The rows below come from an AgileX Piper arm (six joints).
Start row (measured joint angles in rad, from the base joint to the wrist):
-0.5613 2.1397 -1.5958 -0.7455 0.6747 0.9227
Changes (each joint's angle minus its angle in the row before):
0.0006 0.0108 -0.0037 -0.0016 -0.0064 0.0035
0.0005 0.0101 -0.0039 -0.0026 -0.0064 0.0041
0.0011 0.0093 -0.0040 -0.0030 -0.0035 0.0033
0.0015 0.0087 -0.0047 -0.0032 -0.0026 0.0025
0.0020 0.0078 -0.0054 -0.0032 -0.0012 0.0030
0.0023 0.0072 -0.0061 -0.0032 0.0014 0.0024
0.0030 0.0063 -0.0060 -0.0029 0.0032 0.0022
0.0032 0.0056 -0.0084 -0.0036 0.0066 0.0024
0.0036 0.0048 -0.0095 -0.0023 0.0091 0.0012
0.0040 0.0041 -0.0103 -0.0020 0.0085 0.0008
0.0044 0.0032 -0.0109 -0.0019 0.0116 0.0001
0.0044 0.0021 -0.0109 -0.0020 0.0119 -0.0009
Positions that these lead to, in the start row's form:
-0.5607 2.1505 -1.5995 -0.7471 0.6683 0.9262
-0.5602 2.1606 -1.6034 -0.7497 0.6619 0.9303
-0.5591 2.1699 -1.6074 -0.7527 0.6584 0.9336
-0.5576 2.1786 -1.6121 -0.7559 0.6558 0.9361
-0.5556 2.1864 -1.6175 -0.7591 0.6546 0.9391
-0.5533 2.1936 -1.6236 -0.7623 0.6560 0.9415
-0.5503 2.1999 -1.6296 -0.7652 0.6592 0.9437
-0.5471 2.2055 -1.6380 -0.7688 0.6658 0.9461
-0.5435 2.2103 -1.6475 -0.7711 0.6749 0.9473
-0.5395 2.2144 -1.6578 -0.7731 0.6834 0.9481
-0.5351 2.2176 -1.6687 -0.7750 0.6950 0.9482
-0.5307 2.2197 -1.6796 -0.7770 0.7069 0.9473

